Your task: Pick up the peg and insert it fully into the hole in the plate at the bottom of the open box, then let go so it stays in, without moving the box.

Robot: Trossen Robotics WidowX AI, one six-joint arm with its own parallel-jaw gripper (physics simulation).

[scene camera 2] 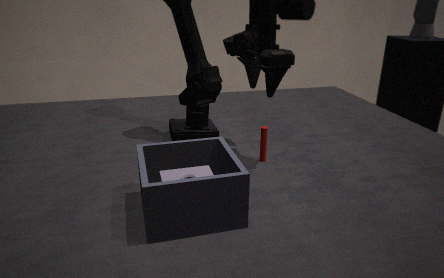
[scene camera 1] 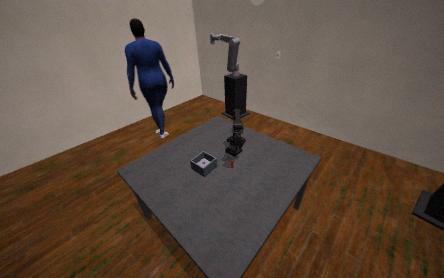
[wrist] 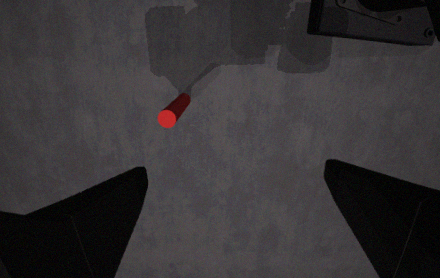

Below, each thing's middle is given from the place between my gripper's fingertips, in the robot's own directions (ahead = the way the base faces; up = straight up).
Right now the grey box [scene camera 2: 176,209] is 240 mm ahead of my hand, 160 mm to the right of it and 100 mm below it.
